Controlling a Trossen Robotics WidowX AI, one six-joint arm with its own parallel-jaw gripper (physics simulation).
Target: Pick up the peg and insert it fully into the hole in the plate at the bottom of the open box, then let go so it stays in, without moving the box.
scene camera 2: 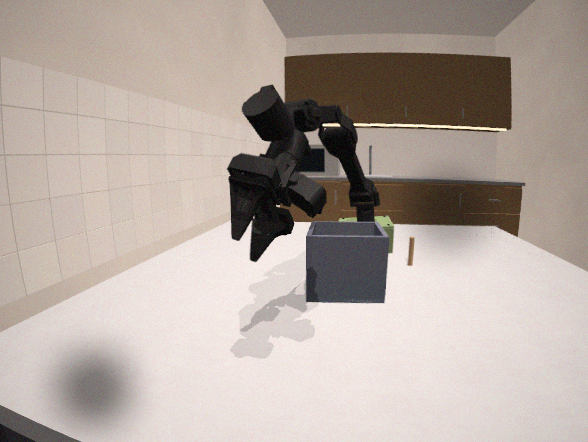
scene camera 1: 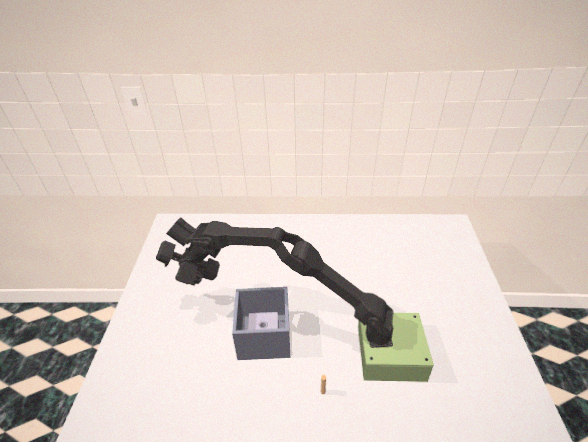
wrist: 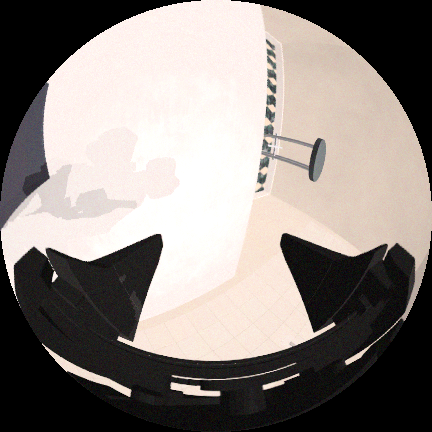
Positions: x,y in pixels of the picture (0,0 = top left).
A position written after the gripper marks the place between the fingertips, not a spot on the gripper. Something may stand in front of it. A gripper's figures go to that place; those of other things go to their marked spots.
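Gripper (scene camera 2: 244,251), 0.44 m from the lens. Blue-grey box (scene camera 2: 346,262), 0.62 m from the lens.
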